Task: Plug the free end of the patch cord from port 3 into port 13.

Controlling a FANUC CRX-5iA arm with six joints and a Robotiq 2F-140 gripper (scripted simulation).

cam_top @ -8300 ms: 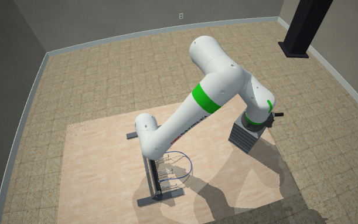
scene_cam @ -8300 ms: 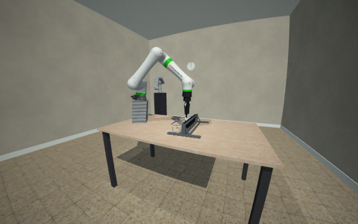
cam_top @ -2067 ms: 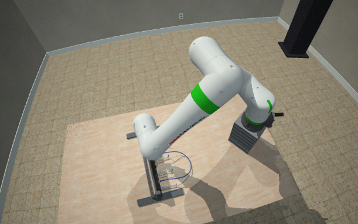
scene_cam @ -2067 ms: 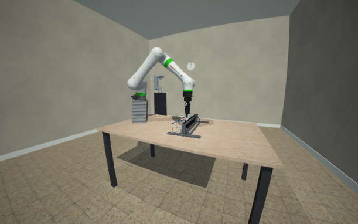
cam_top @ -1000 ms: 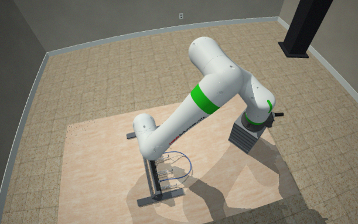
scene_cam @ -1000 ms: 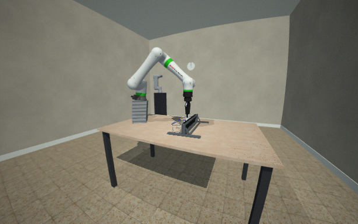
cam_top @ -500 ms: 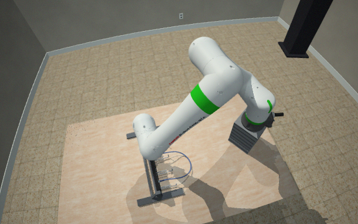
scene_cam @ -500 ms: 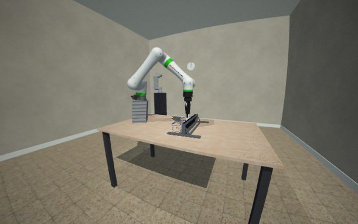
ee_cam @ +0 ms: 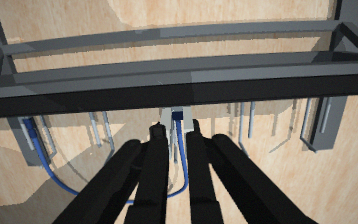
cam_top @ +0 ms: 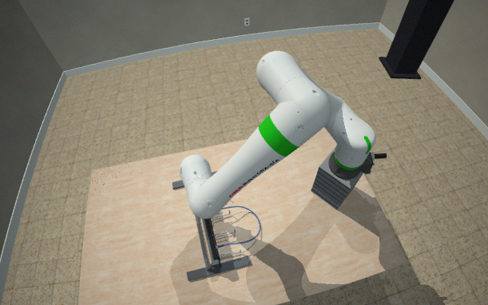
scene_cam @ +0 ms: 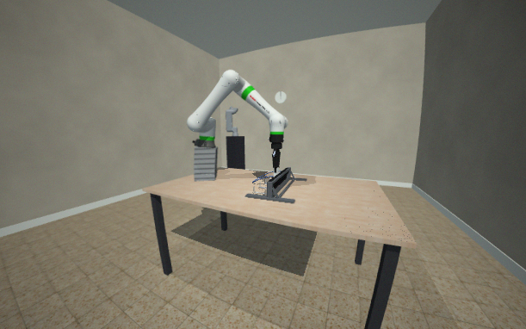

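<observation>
My hand is 3 cm above the free-end plug and 1 cm short of it.
</observation>
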